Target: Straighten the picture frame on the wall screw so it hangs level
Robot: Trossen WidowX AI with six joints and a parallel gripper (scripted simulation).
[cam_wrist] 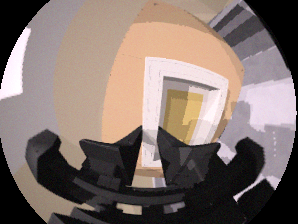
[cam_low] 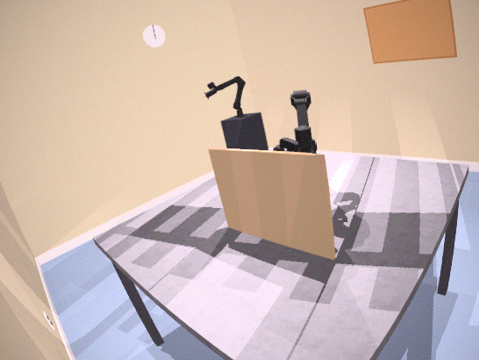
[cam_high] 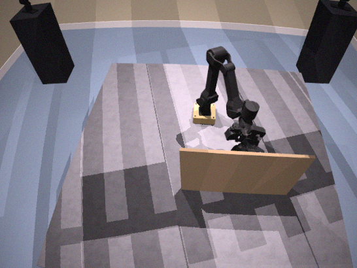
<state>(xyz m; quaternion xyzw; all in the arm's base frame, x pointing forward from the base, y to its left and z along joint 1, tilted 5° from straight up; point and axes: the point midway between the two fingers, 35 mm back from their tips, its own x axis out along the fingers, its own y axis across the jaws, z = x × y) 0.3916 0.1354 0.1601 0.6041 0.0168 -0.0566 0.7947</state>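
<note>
Now: the picture frame 2 cm to the right of my gripper tip and 5 cm below it. The rest, counted from my gripper tip: tan wall panel: 2 cm ahead, 2 cm to the right, 7 cm below.
</note>
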